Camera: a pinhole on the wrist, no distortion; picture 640 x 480 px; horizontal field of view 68.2 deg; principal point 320.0 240.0 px. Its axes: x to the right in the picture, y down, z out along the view. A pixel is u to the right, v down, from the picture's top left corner.
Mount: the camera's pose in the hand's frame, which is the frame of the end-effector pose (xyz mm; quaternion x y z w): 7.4 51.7 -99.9 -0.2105 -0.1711 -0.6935 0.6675
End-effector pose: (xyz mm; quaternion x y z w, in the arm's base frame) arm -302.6 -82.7 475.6 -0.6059 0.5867 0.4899 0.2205
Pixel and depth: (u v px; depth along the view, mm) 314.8 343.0 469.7
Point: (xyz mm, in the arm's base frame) -697.3 32.3 323.2
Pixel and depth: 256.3 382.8 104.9
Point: -412.0 -146.6 480.4
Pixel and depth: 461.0 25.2 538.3
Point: -610.7 356.8 522.7
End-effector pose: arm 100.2 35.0 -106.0 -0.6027 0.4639 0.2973 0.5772
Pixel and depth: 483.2 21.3 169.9
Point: 5.6 134.0 -102.8
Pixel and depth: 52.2 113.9 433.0
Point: -346.8 241.4 -268.0
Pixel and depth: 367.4 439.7 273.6
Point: 32.1 159.4 -322.1
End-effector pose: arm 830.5 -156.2 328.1 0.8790 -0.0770 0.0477 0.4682
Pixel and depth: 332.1 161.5 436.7
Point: 748.0 -536.2 387.4
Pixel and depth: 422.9 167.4 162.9
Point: 804.1 -263.0 381.6
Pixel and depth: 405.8 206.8 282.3
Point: 809.0 -381.8 361.6
